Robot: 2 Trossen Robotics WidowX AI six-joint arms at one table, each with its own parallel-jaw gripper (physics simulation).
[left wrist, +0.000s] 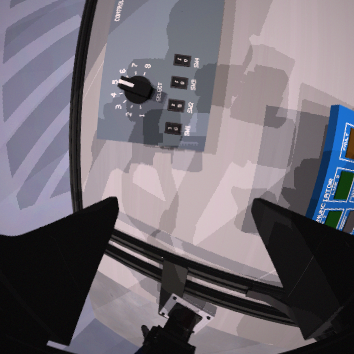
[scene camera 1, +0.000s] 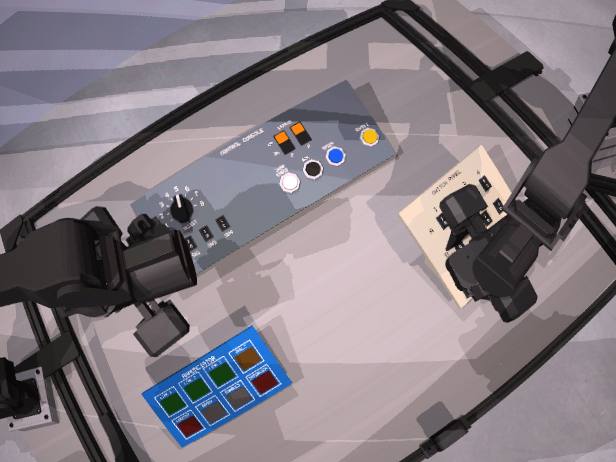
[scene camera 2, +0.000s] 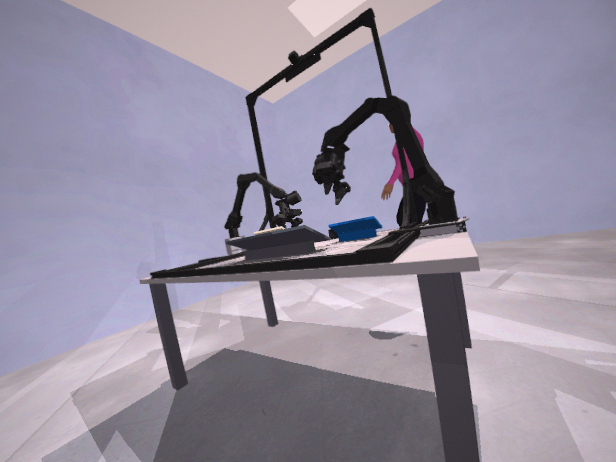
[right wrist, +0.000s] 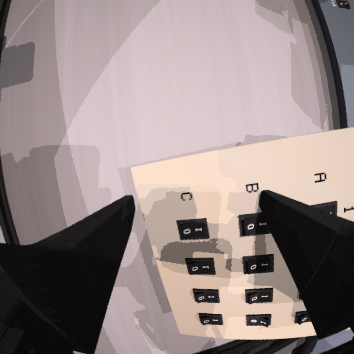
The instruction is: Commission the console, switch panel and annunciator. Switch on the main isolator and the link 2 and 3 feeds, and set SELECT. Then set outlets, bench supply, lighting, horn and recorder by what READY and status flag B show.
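Frame: origin at the left arm's base, x up, y left, z back, level; metres.
Seen in the pictures: left gripper, fingertip midpoint: [left wrist: 185, 204] [scene camera 2: 331, 199]; right gripper, fingertip midpoint: [right wrist: 197, 199]; left arm's base, origin of the base link: [left wrist: 183, 315] [scene camera 1: 24, 399] [scene camera 2: 444, 221]; right arm's base, origin of the base link: [scene camera 2: 234, 237].
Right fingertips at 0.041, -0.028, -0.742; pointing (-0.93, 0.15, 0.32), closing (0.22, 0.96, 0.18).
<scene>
Pixels of each thing's top centre, then the offset from my right fingertips to it, as dx, dy, dz. "spot": a spot on its surface instead.
- SW4, middle of its top: [left wrist: 180, 57] [scene camera 1: 221, 221] -0.008, +0.204, +0.302
- Status flag B, surface spot: [scene camera 1: 300, 132] spot: +0.009, +0.302, +0.144
- blue annunciator, middle of its top: [left wrist: 344, 210] [scene camera 1: 206, 380] [scene camera 2: 352, 220] +0.013, -0.031, +0.386
The grey console [scene camera 1: 240, 175] [scene camera 2: 300, 235] [left wrist: 160, 30] has its SELECT knob [scene camera 1: 181, 209] [left wrist: 137, 89] pointing at 5. Rockers SW1 [left wrist: 173, 129] to SW4 [left wrist: 182, 60] are too small to read surely. Status flag B [scene camera 1: 300, 132] has its upper half orange. The blue annunciator [scene camera 1: 248, 334] [scene camera 2: 357, 227] has dull tiles; its READY tile [scene camera 1: 214, 412] is grey. My left gripper [scene camera 1: 152, 275] [scene camera 2: 333, 196] [left wrist: 185, 204] is open, high beside the console's SELECT end. My right gripper [scene camera 1: 462, 272] [scene camera 2: 300, 217] [right wrist: 197, 199] is open above the cream switch panel [scene camera 1: 420, 215] [right wrist: 225, 170], hiding some rockers.
White, black, blue and yellow buttons [scene camera 1: 370, 136] line the console's other end in scene camera 1. A black frame rail [scene camera 1: 165, 127] borders the table. An overhead frame [scene camera 2: 257, 145] stands over it, and a person in pink [scene camera 2: 418, 145] stands behind the left arm.
</scene>
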